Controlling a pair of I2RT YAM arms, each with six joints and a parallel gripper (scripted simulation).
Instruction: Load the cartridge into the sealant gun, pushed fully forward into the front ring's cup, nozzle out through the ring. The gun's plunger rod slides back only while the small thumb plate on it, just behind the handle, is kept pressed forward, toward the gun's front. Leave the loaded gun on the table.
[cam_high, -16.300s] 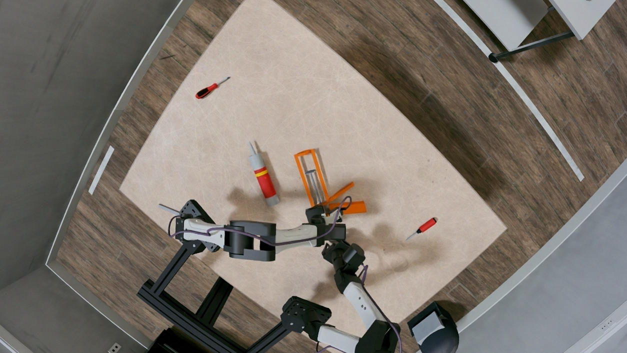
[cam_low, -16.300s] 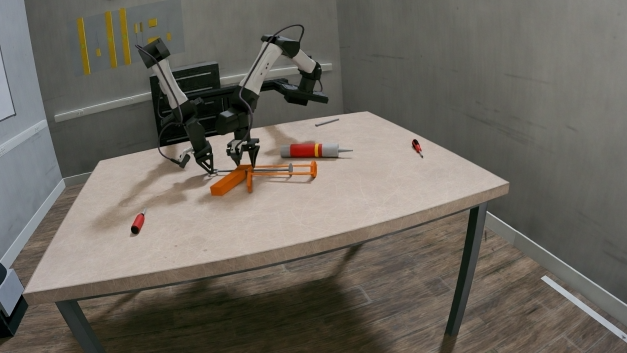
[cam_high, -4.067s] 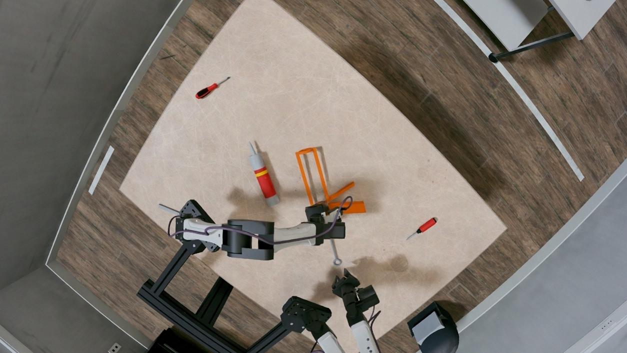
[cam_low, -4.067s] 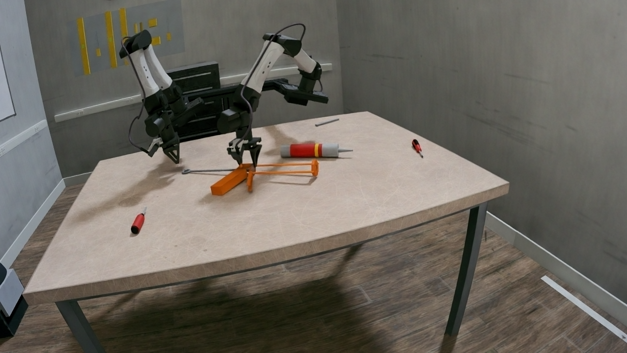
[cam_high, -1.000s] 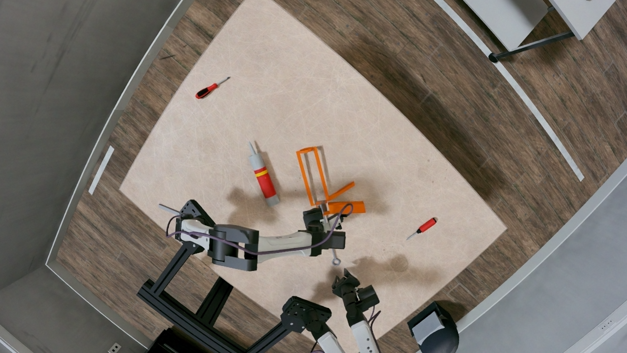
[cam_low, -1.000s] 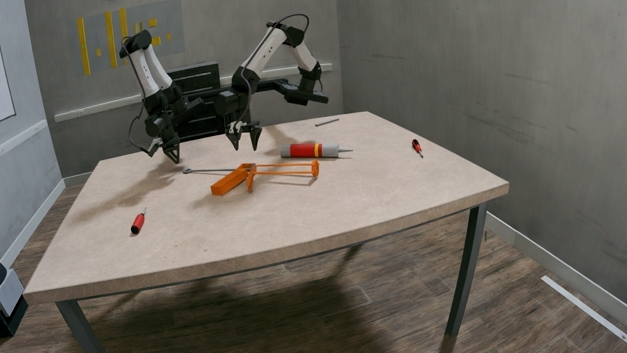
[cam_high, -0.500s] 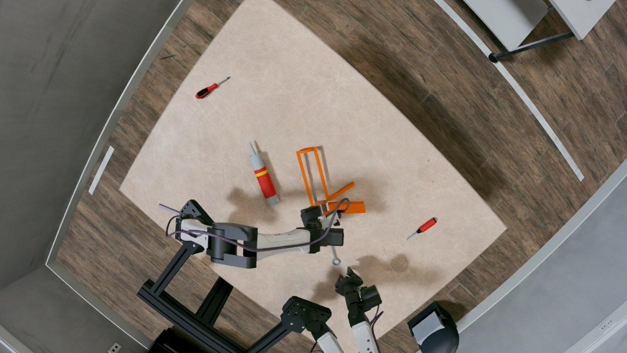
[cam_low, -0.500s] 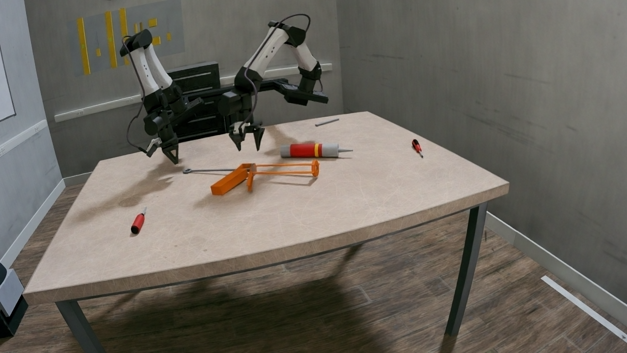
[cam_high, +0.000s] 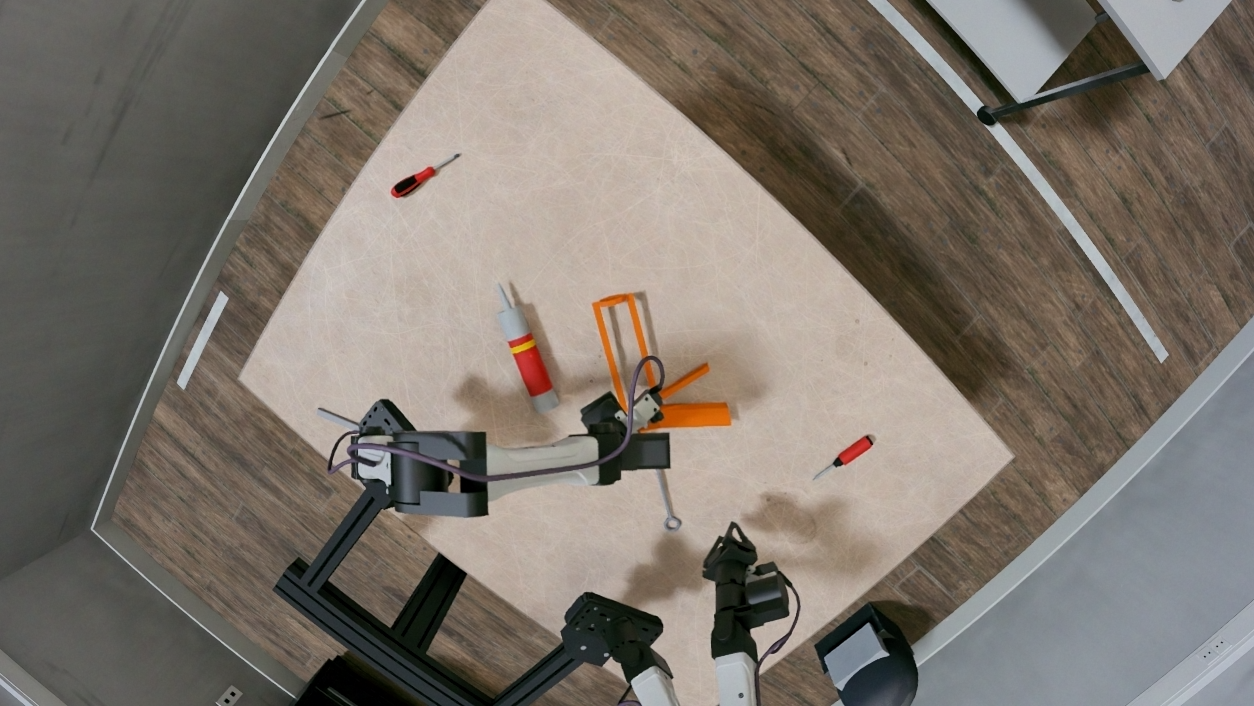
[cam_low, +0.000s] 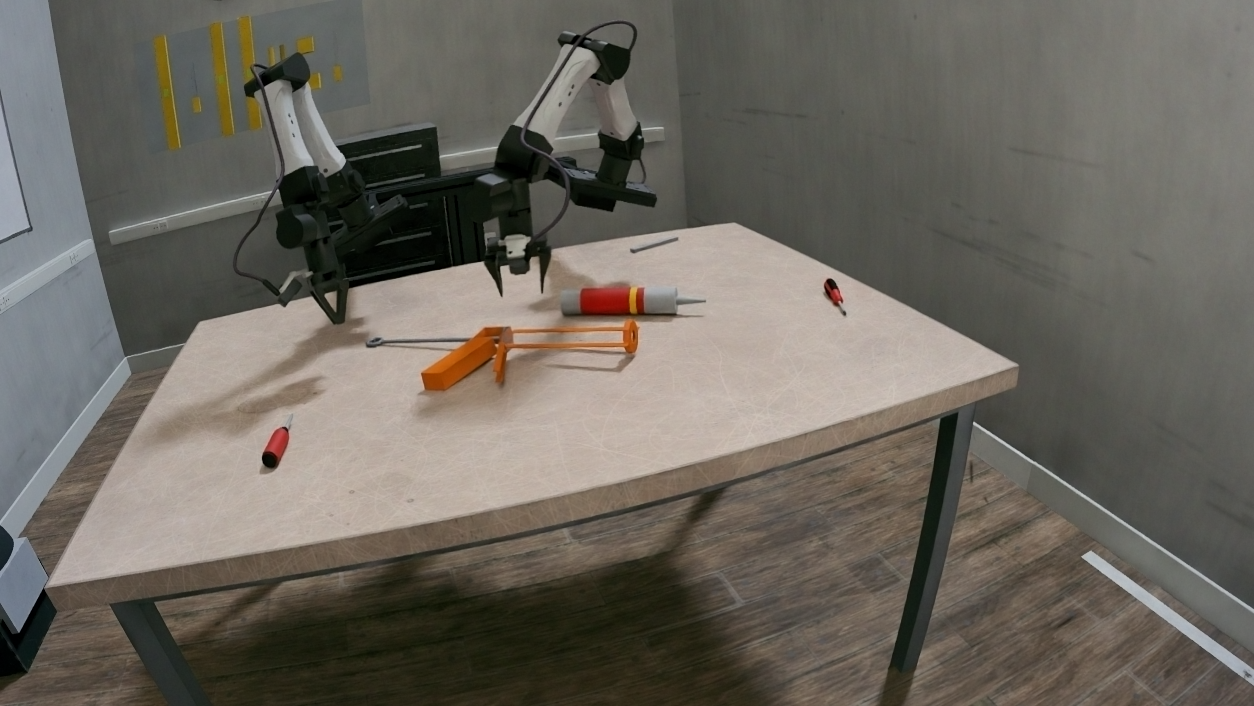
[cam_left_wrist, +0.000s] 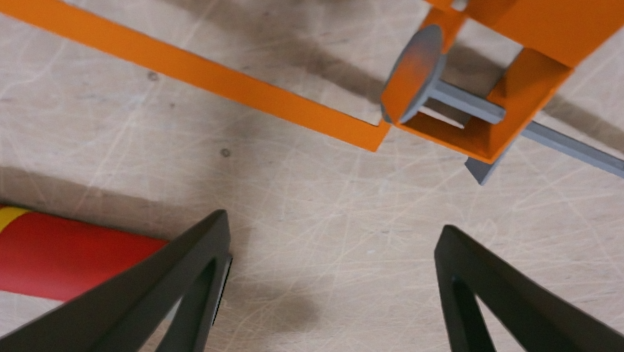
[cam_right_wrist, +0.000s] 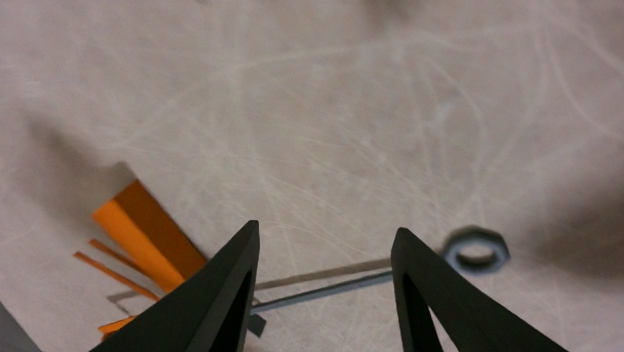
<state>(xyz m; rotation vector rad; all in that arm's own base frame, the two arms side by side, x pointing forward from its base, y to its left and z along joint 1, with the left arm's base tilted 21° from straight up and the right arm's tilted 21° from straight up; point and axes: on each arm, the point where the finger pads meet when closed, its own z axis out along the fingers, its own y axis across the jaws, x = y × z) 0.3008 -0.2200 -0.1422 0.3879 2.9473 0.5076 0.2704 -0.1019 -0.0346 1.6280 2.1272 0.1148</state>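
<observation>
The cartridge lies 50 mm behind my left hand, 210 mm to the left of it and 70 mm below it. Round my left hand: plunger rod (60 mm behind, 170 mm to the right, 90 mm below); then orange sealant gun (30 mm ahead, 90 mm to the right, 80 mm below); then thumb plate (10 mm behind, 80 mm to the right, 80 mm below).
</observation>
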